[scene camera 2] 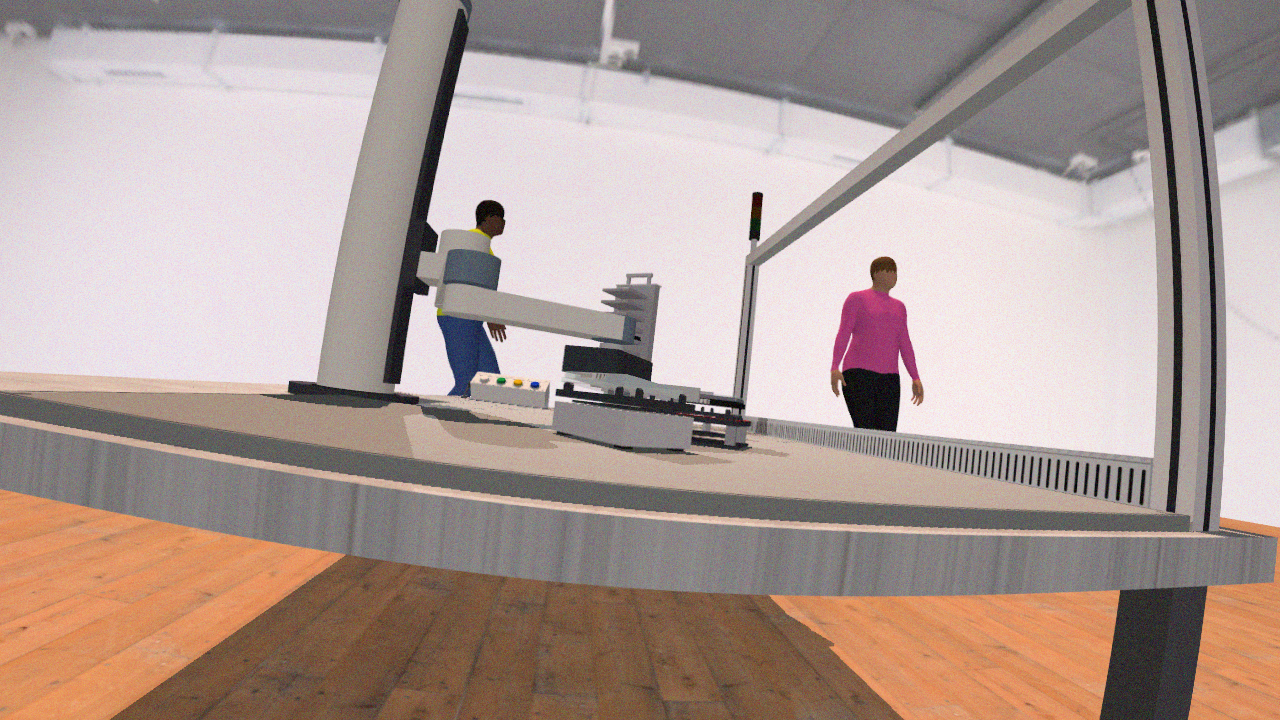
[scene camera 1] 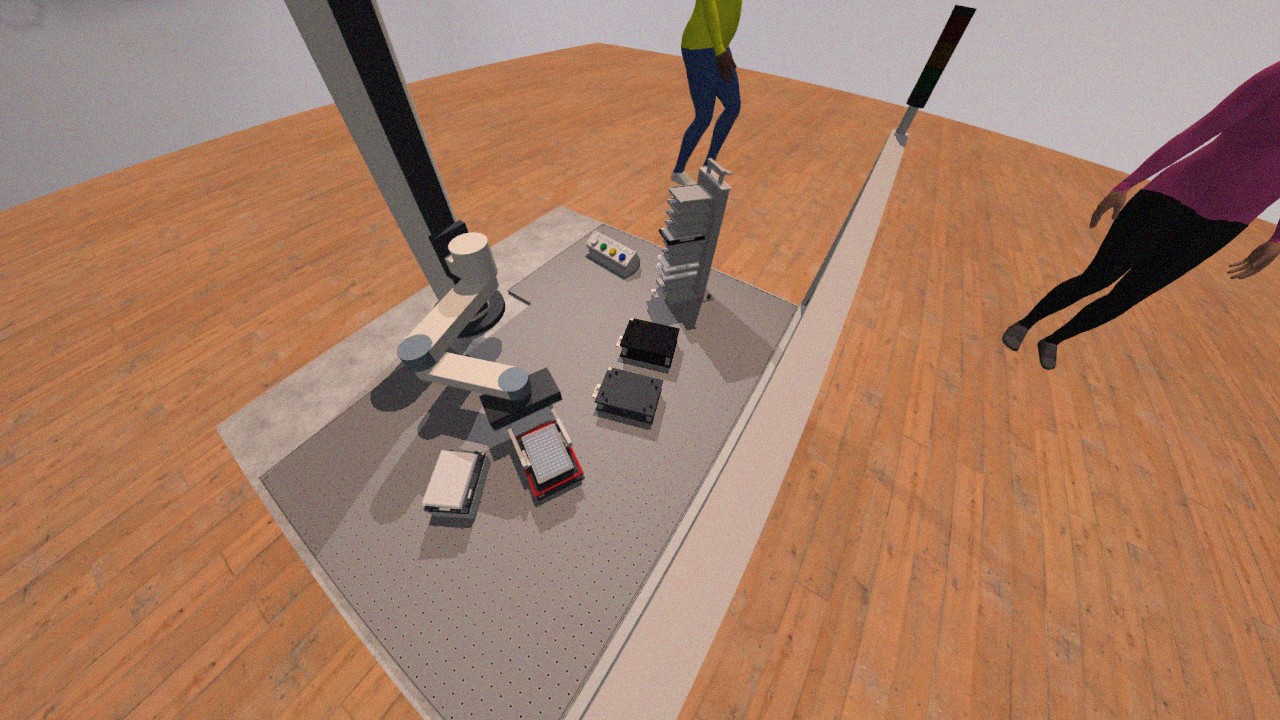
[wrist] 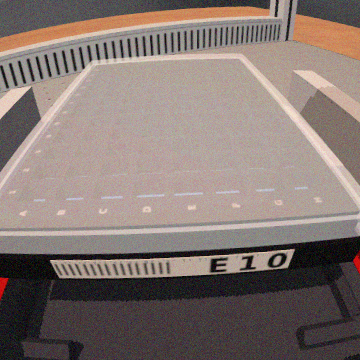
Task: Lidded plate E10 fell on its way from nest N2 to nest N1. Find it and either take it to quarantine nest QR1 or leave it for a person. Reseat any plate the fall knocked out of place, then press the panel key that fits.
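Frame: origin at the arm's base, x ahead, y left, z up, level; metres.
Seen in the pictures: gripper, fingertip midpoint: (scene camera 2: 706,396) (scene camera 1: 548,455) (wrist: 164,96).
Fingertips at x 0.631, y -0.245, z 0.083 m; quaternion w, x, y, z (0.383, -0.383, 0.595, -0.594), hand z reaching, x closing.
Observation:
Offsets run from my fingertips to a thing's top centre. "*": to the spot under its first point.
Lidded plate E10 {dx -0.008, dy +0.004, dz +0.005 m} (scene camera 1: 548,453) (wrist: 180,140) is level between the two pale fingers of my gripper (scene camera 1: 542,440) (wrist: 164,96), which is shut on it. Its E10 label faces the wrist camera, and its clear lid is on. The plate is low at the red-edged nest {* dx +0.048, dy -0.030, dz -0.065 m} (scene camera 1: 559,486), lined up with it; I cannot tell whether it touches. Two dark nests {* dx +0.048, dy +0.261, dz -0.023 m} (scene camera 1: 628,394) {* dx -0.003, dy +0.445, dz -0.013 m} (scene camera 1: 649,342) stand to the right in scene camera 1; no nest labels are readable. The key panel {dx -0.390, dy +0.771, dz +0.013 m} (scene camera 1: 612,253) (scene camera 2: 509,389) has white, green, yellow and blue keys.
A white-topped block {dx -0.147, dy -0.172, dz +0.007 m} (scene camera 1: 452,480) stands left of the red-edged nest. A tall shelf rack (scene camera 1: 715,234) stands beyond the dark nests. A slotted rail {* dx +0.334, dy -0.180, dz -0.044 m} (scene camera 2: 966,454) runs along one table edge, with a signal tower (scene camera 1: 941,58) (scene camera 2: 756,214). Two people stand beyond the table.

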